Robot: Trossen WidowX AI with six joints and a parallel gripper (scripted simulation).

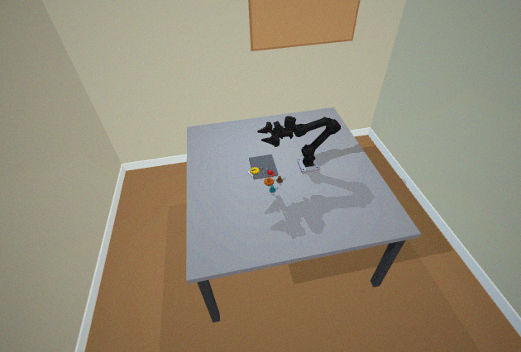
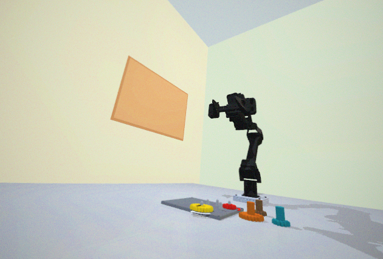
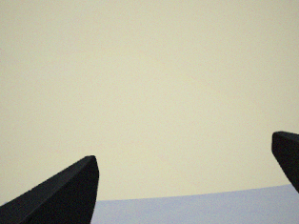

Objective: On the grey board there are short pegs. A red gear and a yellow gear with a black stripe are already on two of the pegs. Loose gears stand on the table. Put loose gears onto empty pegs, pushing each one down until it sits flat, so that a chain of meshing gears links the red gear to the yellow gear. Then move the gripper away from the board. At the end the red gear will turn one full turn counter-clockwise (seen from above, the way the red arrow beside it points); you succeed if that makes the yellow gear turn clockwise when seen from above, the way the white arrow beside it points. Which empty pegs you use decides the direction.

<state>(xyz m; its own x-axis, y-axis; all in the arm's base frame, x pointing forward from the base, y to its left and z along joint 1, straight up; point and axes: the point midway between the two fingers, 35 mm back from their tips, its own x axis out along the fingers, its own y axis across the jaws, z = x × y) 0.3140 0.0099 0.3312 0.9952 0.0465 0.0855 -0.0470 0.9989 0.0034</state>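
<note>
My gripper tip is now 4 cm past the teal gear, 15 cm to the right of it and 34 cm above it. Round my gripper tip: yellow gear: 3 cm ahead, 5 cm to the right, 34 cm below; red gear: 7 cm behind, 34 cm below; orange gear: 4 cm behind, 7 cm to the left, 34 cm below.
</note>
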